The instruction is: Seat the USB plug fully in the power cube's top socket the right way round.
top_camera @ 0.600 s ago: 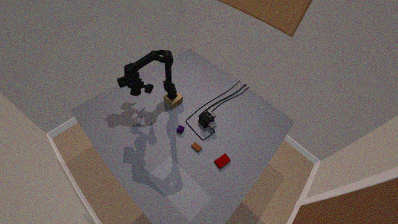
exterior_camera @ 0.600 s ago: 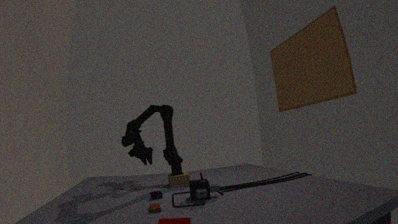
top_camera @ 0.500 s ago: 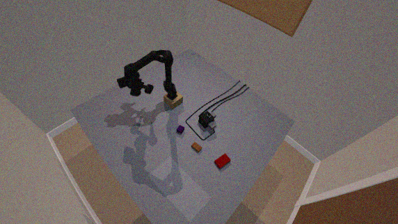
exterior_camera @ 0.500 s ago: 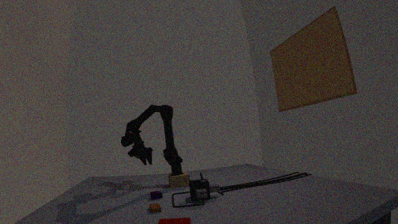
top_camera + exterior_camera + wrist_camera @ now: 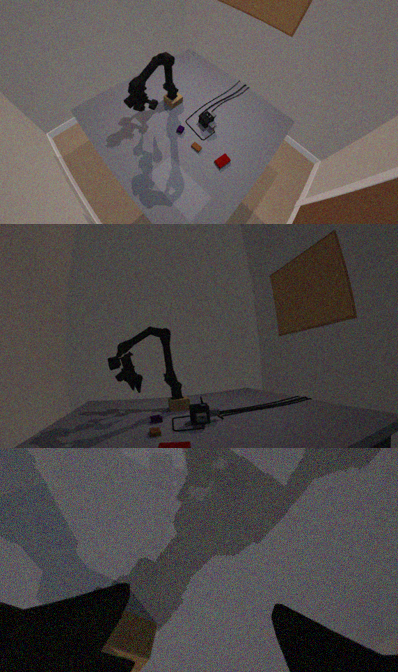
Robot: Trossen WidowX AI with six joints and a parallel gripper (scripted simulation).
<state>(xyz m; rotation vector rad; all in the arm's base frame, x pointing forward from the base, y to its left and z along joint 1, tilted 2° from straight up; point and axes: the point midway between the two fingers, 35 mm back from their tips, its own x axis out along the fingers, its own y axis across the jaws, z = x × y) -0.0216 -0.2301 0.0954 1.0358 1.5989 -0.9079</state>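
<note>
Right now the dark USB plug is 35 cm ahead of my gripper tip, 27 cm to the left of it and 2 cm below it. From my gripper tip the other things lie so: orange block (43 cm ahead, 11 cm below, 6 cm to the left); then purple cube (26 cm ahead, 10 cm below, 8 cm to the left); then USB socket (35 cm ahead, 27 cm to the left, 5 cm below).
</note>
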